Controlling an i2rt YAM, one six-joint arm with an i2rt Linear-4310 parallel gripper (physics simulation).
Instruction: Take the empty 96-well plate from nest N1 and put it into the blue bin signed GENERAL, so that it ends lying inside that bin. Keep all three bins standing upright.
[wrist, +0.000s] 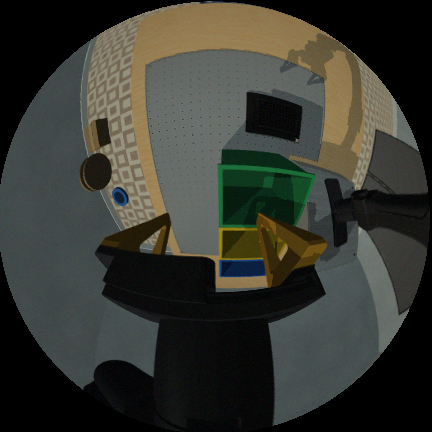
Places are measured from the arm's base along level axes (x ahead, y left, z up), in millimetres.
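Where they show: gripper, fingertip midpoint: (213, 217); arm's base, link origin: (336, 211).
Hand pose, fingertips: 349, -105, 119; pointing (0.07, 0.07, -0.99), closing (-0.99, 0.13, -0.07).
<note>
Things, the pixels of their top centre, and the offset from my fingertips, as dx, dy, dz. Level surfaces: height alone.
- blue bin, top centre: (245, 269) -63, +306, -88
- green bin, top centre: (267, 201) -88, +44, -88
- yellow bin, top centre: (254, 245) -76, +175, -88
- perforated board, surface height: dz -268
A black rectangular piece with a fine grid of wells (274, 116) lies on the grey perforated board, right of centre in the upper part of the wrist view. It looks like the 96-well plate in its nest; no nest name can be read. The blue bin (242, 268) stands upright beyond the yellow bin, low in the view, its right part hidden by my right finger. Its sign does not show. My gripper (213, 217) is open, with no object between its fingers. It hangs high above the table, apart from the plate and bins.
The green bin (257, 197) and yellow bin (240, 243) stand upright in line with the blue one, between it and the black piece. The perforated board (182, 125) covers the middle. A dark round object (96, 171), a block (102, 132) and a blue ring (115, 192) are left.
</note>
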